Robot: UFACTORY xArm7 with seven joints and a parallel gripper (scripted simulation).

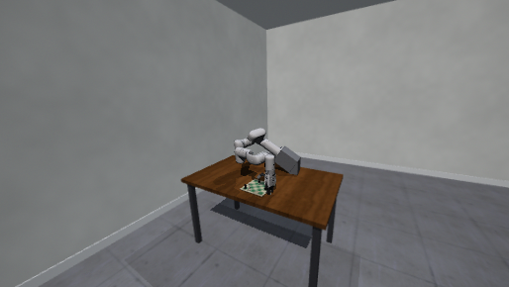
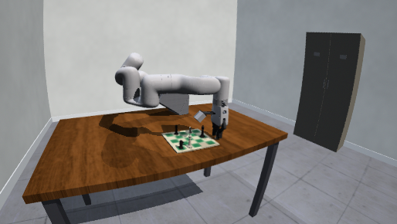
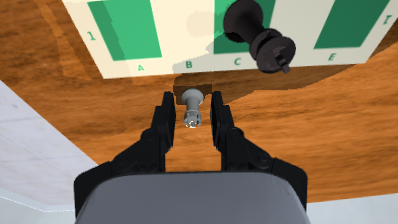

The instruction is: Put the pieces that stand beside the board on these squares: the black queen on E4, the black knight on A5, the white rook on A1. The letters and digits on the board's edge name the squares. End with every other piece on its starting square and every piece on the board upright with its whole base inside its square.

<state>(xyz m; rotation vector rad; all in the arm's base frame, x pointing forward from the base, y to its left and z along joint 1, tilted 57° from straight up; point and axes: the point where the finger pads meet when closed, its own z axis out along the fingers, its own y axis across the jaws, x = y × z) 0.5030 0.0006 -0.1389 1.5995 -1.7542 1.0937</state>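
Now: the white rook 1 cm below my hand. Round my hand: cream board 5 cm behind, 13 cm to the right, 3 cm below; black queen 4 cm behind, 6 cm to the right, 1 cm above; short black piece 13 cm behind, 16 cm to the right.
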